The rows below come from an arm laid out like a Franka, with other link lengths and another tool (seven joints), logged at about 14 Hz.
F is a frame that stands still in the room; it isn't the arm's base.
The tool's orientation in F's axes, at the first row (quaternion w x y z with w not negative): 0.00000 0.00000 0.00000 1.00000
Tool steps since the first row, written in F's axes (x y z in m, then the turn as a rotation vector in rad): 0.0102 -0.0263 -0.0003 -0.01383 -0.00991 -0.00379; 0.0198 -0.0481 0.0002 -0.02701 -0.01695 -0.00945; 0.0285 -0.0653 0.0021 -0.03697 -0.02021 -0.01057; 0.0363 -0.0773 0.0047 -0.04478 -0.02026 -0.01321
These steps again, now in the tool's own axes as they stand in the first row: -0.0102 0.0263 -0.0003 0.01383 0.00991 -0.00379; -0.0198 0.0481 0.0002 0.02701 0.01695 -0.00945; -0.0285 0.0653 0.0021 0.03697 0.02021 -0.01057; -0.0363 0.0773 0.0047 0.04478 0.02026 -0.01321
